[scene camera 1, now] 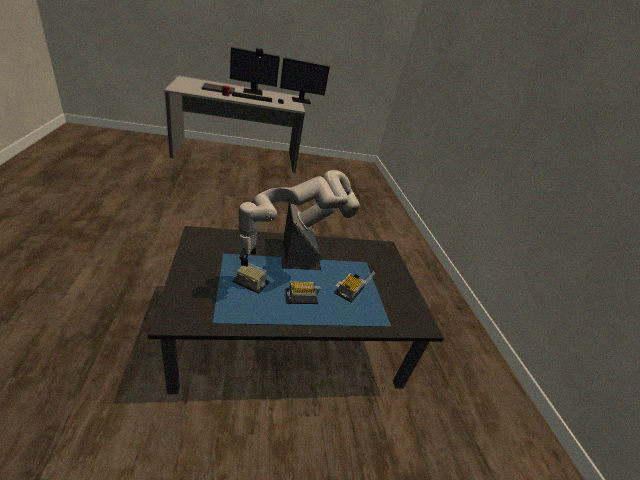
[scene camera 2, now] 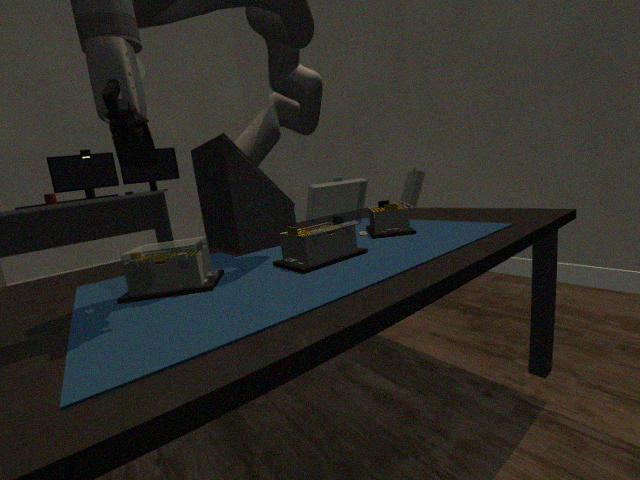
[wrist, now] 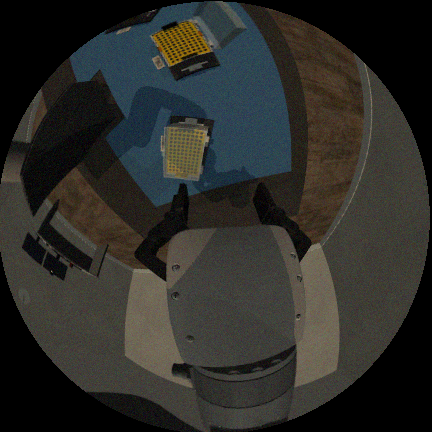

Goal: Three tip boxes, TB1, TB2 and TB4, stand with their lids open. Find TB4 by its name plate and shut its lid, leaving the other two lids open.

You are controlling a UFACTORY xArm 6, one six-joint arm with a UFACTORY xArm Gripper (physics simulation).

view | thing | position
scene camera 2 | my gripper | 141, 165
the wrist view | blue mat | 250, 137
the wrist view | tip box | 175, 120
